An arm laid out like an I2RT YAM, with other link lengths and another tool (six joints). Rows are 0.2 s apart.
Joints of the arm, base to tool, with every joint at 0 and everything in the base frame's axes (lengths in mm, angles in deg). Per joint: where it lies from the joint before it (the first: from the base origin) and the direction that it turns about. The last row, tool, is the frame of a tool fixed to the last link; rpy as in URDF.
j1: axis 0 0 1 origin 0 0 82.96
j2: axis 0 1 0 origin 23.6 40 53.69
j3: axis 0 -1 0 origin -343.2 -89.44 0
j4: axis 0 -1 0 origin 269.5 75.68 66
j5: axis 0 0 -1 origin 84.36 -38.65 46.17
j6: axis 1 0 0 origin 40.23 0 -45.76
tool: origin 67 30 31 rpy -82.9 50 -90
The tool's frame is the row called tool.
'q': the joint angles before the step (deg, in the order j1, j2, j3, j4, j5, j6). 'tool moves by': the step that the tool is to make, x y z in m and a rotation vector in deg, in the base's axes. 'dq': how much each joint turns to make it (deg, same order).
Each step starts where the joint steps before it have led.
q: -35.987, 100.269, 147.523, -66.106, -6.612, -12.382
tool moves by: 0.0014, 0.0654, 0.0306, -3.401, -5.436, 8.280
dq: 8.283, -2.975, 0.200, 3.229, 0.000, -0.022
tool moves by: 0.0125, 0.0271, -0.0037, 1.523, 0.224, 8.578
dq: 3.036, 0.607, -0.130, -0.137, -5.686, -0.001
